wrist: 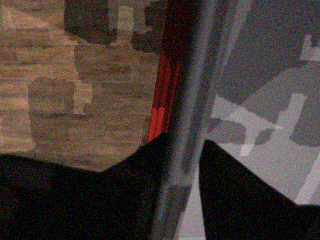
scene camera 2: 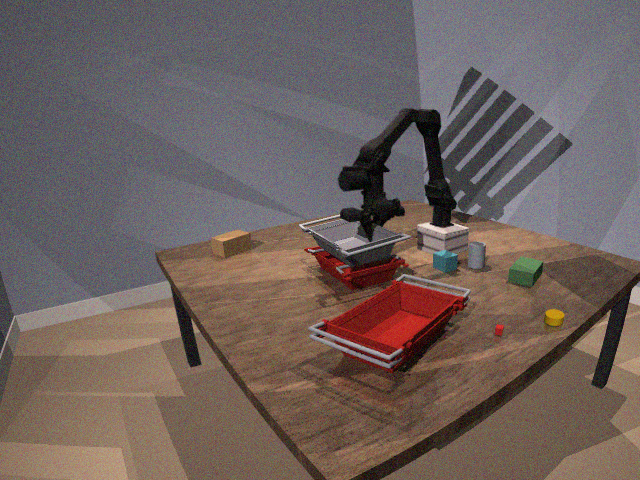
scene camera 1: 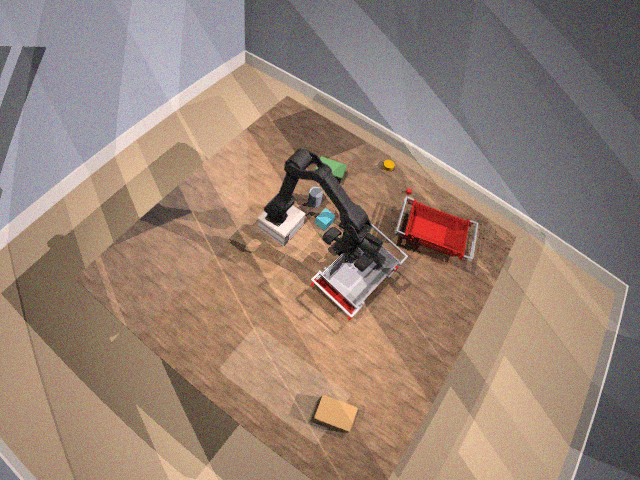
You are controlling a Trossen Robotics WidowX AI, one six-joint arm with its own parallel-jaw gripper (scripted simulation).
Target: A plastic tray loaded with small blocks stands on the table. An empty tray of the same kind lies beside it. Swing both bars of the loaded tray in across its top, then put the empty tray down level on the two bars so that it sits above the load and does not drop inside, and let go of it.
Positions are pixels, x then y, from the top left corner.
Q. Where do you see a tan box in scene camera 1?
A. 333,413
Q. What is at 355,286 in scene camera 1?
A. A grey tray.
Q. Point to a tan box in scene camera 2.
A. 235,242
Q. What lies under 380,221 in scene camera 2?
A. My gripper.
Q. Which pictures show the grey tray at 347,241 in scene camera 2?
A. The wrist view, scene camera 2 and scene camera 1: all of them.
